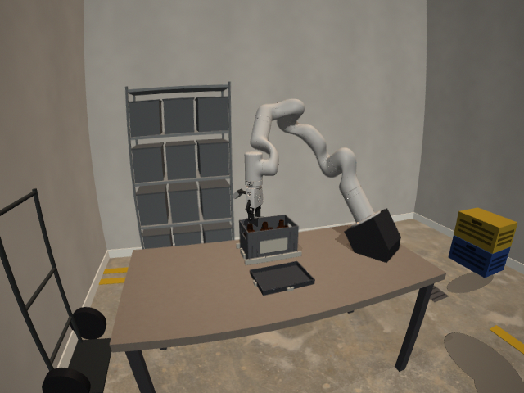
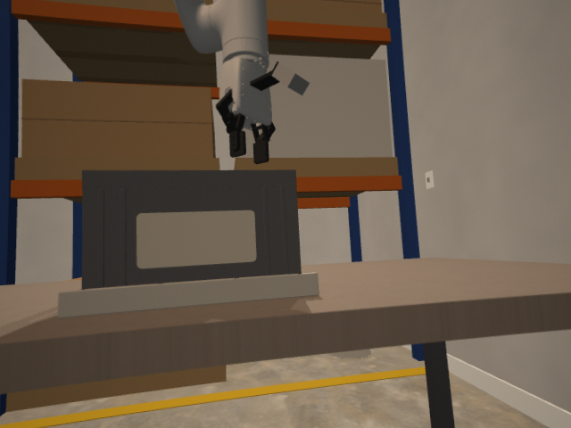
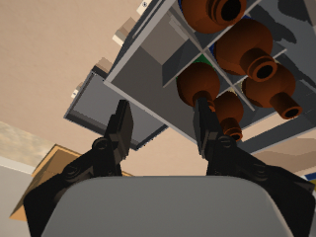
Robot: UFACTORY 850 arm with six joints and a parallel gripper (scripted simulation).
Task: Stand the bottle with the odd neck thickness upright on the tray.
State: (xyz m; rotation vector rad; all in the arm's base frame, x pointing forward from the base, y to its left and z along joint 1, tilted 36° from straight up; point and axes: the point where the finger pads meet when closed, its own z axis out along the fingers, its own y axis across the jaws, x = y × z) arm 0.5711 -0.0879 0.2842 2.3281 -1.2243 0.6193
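My hand is 16 cm above the dark grey crate, 10 cm past it and 2 cm to the left of it. Round my hand: black tray 25 cm to the left, 23 cm below; bottle 19 cm behind, 16 cm below, 4 cm to the right.
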